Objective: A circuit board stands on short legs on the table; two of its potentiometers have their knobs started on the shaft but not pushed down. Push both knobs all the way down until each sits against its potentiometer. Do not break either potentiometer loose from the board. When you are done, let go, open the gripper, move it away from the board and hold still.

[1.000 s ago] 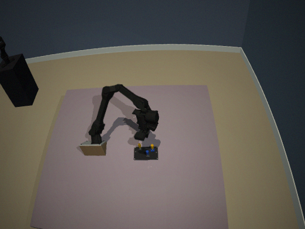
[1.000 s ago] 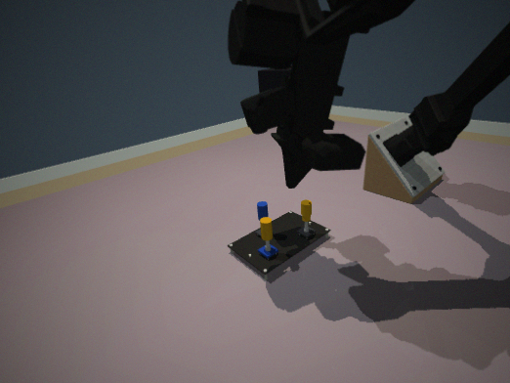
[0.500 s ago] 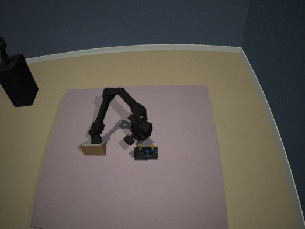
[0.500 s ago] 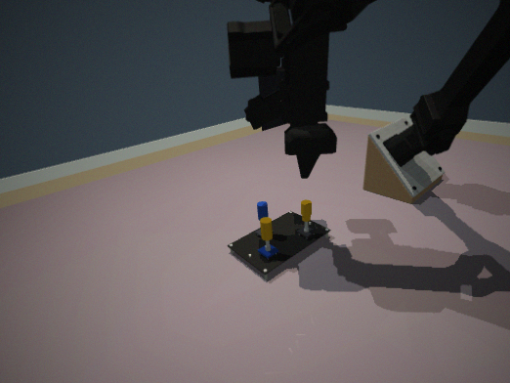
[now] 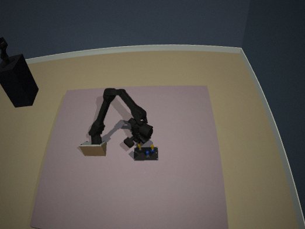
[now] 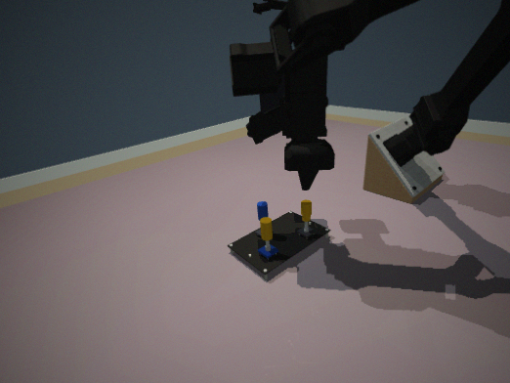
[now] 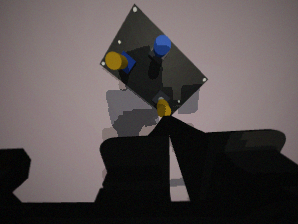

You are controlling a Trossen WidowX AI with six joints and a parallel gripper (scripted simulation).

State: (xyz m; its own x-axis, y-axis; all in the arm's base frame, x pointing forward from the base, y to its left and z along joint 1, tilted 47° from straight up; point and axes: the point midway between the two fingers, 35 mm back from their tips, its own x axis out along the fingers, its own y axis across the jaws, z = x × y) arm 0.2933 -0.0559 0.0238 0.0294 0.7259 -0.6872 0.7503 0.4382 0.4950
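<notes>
Now: gripper tip 80 mm short of the yellow knob, 40 mm above it and 10 mm to the left of it.
</notes>
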